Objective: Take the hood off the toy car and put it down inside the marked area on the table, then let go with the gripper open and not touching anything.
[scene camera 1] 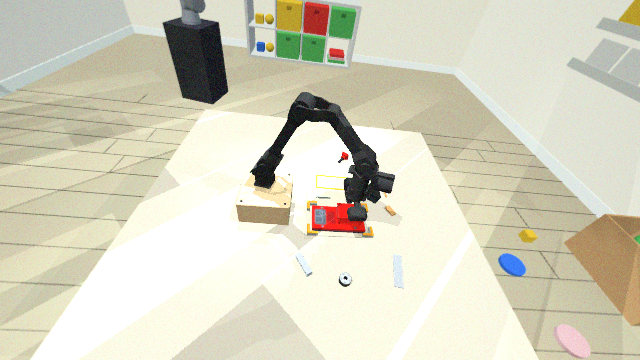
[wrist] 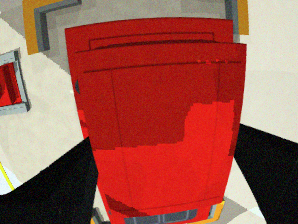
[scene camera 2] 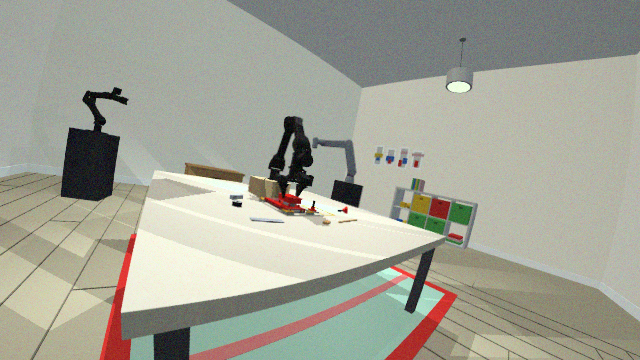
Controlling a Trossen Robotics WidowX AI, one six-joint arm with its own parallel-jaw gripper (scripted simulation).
Path:
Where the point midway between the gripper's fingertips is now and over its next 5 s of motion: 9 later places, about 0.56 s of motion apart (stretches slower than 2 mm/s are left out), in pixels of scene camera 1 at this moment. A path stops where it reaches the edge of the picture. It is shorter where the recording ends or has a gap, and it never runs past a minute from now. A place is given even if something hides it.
The gripper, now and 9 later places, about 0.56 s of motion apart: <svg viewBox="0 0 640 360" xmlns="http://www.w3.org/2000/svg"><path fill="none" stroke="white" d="M349 213L351 207L352 195L349 178L342 165L341 166L340 169L340 171L339 174L338 176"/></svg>

